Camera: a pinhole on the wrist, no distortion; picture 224 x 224 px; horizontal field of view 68.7 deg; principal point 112.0 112.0 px. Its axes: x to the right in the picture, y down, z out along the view. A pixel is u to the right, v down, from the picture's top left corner.
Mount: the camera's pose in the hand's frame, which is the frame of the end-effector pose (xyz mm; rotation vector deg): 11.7 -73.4 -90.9 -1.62 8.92 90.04
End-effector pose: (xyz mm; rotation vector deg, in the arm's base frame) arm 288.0 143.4 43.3 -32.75 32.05 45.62
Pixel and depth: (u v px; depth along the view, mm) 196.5 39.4 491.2
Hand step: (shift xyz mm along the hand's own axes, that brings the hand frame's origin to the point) 266.1 235.3 348.2
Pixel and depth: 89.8 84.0 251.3
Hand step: 75.0 -77.9 158.3
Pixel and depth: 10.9 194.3 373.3
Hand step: -143.2 -258.3 320.6
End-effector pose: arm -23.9 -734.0 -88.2 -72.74 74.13 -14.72
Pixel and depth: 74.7 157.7 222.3
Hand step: -31.7 -97.6 140.1
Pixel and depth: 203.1 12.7 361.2
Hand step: 257.3 168.0 225.5
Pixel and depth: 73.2 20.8 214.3
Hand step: 148.3 -98.9 117.5
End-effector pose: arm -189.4 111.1 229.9 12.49 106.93 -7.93
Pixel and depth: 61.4 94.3 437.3
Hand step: 95.1 -156.5 353.9
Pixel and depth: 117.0 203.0 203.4
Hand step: -84.5 -43.3 118.9
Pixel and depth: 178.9 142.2 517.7
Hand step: -43.4 197.1 404.7
